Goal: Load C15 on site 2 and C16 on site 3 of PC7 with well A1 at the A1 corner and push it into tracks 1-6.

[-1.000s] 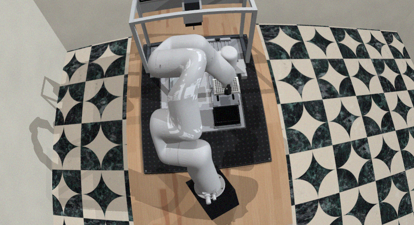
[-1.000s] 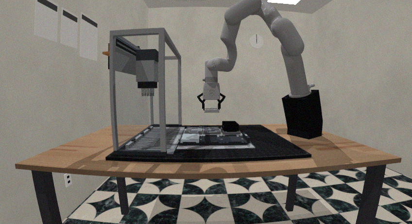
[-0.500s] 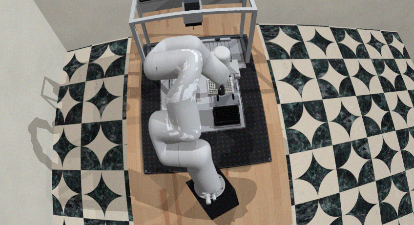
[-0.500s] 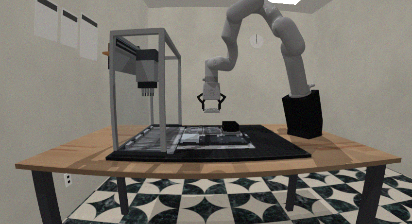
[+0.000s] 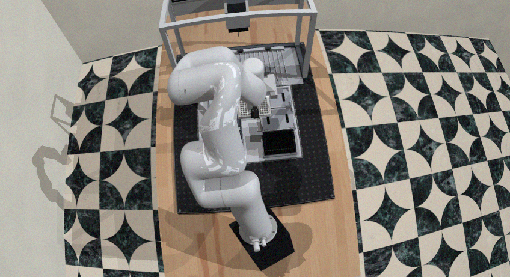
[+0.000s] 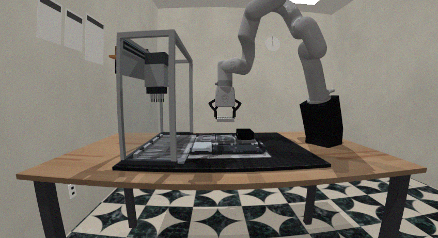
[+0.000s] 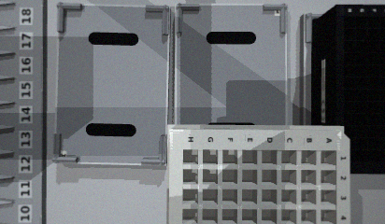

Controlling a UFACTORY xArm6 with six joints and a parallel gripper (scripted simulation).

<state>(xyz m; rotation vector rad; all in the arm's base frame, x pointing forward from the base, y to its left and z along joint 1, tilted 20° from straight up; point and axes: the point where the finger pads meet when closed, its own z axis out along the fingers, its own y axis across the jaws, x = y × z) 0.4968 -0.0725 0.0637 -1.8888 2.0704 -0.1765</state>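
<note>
The plate carrier PC7 lies 1 cm ahead of my hand, 12 cm to the left of it and 12 cm below it. Round my hand: grey apron (1 cm behind, 3 cm to the left, 14 cm below); nest S2 (1 cm behind, 10 cm to the right, 14 cm below); 96-well plate C15 (1 cm below).
</note>
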